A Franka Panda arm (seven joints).
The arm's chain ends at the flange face. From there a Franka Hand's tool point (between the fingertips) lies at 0.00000 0.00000 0.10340 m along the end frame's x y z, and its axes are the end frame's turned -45 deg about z.
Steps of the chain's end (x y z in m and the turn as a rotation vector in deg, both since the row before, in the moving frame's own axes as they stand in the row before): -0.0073, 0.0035, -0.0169, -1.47, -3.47, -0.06; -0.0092, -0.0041, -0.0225, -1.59, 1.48, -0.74; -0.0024, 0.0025, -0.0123, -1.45, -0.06, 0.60; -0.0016, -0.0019, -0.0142, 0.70, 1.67, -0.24; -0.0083, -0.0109, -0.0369, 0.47, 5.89, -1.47; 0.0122, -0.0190, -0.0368, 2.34, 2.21, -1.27; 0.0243, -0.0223, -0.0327, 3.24, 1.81, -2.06
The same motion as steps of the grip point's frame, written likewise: -0.0139, -0.0052, -0.0171, 1.41, -3.49, -0.06; -0.0037, -0.0055, -0.0226, -2.17, -0.08, -0.74; -0.0054, 0.0018, -0.0123, -0.98, -1.07, 0.60; 0.0032, -0.0012, -0.0143, -0.69, 1.68, -0.24; 0.0100, -0.0068, -0.0374, -3.83, 4.50, -1.47; 0.0279, -0.0050, -0.0370, 0.09, 3.22, -1.27; 0.0394, -0.0005, -0.0329, 1.01, 3.57, -2.06
